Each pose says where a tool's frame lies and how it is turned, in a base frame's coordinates. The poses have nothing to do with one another.
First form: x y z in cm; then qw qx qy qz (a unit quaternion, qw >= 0).
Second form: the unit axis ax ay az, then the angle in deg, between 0 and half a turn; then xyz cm. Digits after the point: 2 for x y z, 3 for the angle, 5 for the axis.
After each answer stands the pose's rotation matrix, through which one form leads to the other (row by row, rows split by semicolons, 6 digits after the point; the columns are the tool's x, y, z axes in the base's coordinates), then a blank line. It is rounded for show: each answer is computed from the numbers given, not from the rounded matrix.
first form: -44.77, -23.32, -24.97, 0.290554, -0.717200, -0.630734, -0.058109
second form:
-0.74954, -0.65917, -0.06073, 146.218, -44.77, -23.32, -24.97
0.197596 0.938493 -0.283173; 0.870958 -0.035506 0.490074; 0.449876 -0.343468 -0.824403

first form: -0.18, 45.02, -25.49, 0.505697, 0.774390, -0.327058, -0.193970
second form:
0.89762, -0.37910, -0.22484, 119.245, -0.18, 45.02, -25.49
0.710818 -0.310361 -0.631201; -0.702721 -0.274608 -0.656334; 0.030368 0.910092 -0.413293

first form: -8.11, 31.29, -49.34, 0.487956, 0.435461, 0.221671, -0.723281
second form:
0.49888, 0.25396, -0.82863, 121.587, -8.11, 31.29, -49.34
-0.144546 0.898916 -0.413590; -0.512800 -0.425522 -0.745632; -0.846252 0.104311 0.522472

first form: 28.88, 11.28, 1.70, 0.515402, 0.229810, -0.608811, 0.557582
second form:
0.26817, -0.71044, 0.65066, 117.951, 28.88, 11.28, 1.70
-0.363097 -0.854579 -0.371289; 0.294936 0.272580 -0.915813; 0.883840 -0.442035 0.153073

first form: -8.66, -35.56, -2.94, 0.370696, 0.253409, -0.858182, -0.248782
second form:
0.27285, -0.92401, -0.26787, 136.483, -8.66, -35.56, -2.94
-0.596737 -0.250497 -0.762336; -0.619387 0.747783 0.239125; 0.510162 0.614876 -0.601384

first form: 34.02, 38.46, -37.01, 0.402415, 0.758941, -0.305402, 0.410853
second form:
0.82903, -0.33361, 0.44880, 132.542, 34.02, 38.46, -37.01
0.475859 -0.794231 0.377830; -0.132897 -0.489583 -0.861769; 0.869423 0.359868 -0.338524

